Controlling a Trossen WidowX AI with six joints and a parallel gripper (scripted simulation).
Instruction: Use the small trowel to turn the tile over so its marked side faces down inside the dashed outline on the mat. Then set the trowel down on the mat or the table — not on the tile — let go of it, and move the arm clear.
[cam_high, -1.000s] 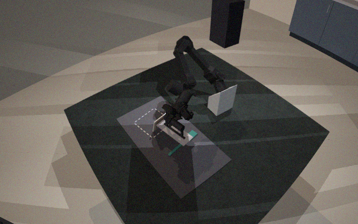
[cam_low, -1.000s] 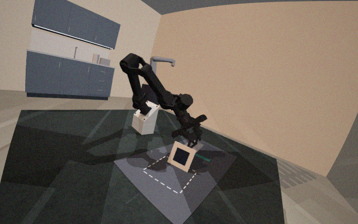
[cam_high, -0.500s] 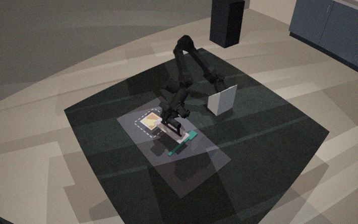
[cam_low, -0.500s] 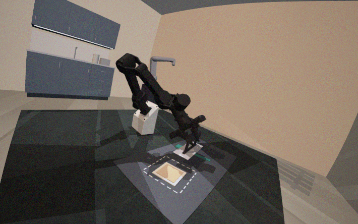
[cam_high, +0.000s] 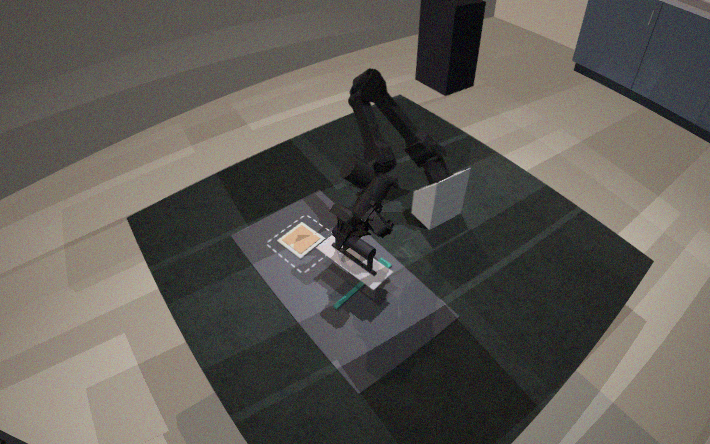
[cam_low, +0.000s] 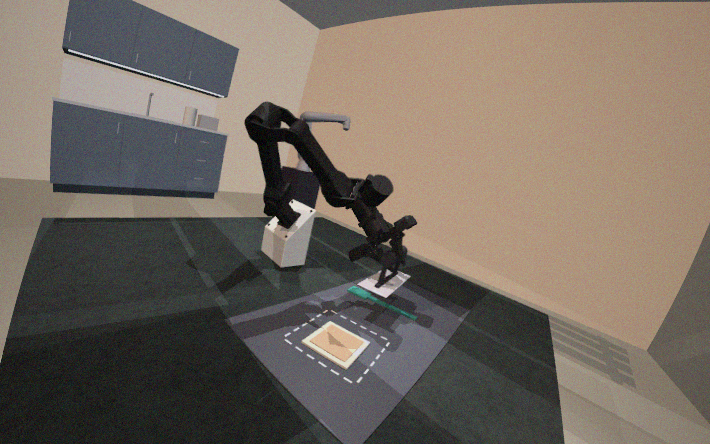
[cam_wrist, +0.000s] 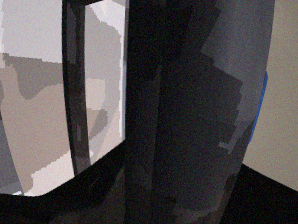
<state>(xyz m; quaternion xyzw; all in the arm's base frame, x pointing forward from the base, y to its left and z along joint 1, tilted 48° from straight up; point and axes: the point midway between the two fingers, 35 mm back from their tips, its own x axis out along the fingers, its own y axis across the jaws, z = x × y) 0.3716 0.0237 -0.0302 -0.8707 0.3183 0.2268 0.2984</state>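
Now: gripper tip 20 mm past the trowel, 10 mm to the left of it and 10 mm above it. From my gripper tip the other things lie so: grey mat 150 mm below, 30 mm to the right; then teal flat tool 130 mm below, 60 mm behind, 40 mm to the left; then tile 200 mm to the right, 130 mm below, 10 mm ahead.
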